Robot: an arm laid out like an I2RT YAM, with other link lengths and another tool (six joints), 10 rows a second.
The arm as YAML. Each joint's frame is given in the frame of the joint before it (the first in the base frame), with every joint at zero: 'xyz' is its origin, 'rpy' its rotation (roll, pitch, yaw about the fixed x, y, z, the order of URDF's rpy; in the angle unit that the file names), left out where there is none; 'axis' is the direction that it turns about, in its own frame. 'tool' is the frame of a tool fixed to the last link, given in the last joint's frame.
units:
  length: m
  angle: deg
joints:
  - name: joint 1
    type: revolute
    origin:
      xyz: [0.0, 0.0, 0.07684]
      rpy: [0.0, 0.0, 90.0]
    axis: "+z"
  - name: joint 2
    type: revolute
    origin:
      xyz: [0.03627, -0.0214, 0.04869]
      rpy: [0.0, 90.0, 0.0]
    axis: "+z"
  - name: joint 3
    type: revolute
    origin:
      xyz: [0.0, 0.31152, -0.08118]
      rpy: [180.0, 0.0, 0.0]
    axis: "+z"
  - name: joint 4
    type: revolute
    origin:
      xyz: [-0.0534, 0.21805, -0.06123]
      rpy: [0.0, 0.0, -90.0]
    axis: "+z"
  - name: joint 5
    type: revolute
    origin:
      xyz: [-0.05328, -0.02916, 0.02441]
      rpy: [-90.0, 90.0, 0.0]
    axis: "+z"
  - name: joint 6
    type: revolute
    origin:
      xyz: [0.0, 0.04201, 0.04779]
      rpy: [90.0, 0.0, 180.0]
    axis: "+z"
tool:
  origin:
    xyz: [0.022, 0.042, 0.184]
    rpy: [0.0, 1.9, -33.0]
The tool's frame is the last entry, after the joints.
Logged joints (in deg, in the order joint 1, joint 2, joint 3, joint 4, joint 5, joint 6), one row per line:
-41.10 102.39 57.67 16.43 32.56 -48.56
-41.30 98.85 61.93 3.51 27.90 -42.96
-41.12 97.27 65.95 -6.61 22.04 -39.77
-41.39 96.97 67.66 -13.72 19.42 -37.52
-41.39 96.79 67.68 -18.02 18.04 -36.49
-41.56 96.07 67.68 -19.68 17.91 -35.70
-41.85 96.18 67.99 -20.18 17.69 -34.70
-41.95 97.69 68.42 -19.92 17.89 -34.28
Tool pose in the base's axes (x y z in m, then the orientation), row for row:
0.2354 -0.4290 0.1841 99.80 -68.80 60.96
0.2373 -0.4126 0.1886 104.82 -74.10 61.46
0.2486 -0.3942 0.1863 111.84 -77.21 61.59
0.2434 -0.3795 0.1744 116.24 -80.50 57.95
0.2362 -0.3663 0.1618 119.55 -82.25 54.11
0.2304 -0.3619 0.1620 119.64 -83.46 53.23
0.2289 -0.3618 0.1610 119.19 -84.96 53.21
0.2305 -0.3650 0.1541 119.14 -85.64 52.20
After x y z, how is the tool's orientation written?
As a rotation vector, in degrees.
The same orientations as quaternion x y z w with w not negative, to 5 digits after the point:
0.68122 -0.46962 0.41610 0.37718
0.69705 -0.49276 0.40871 0.32292
0.72266 -0.49890 0.39797 0.26549
0.73938 -0.51204 0.36861 0.23508
0.75344 -0.51837 0.34102 0.21753
0.75261 -0.52502 0.33485 0.21403
0.74822 -0.53334 0.33403 0.21011
0.74793 -0.53763 0.32770 0.21017

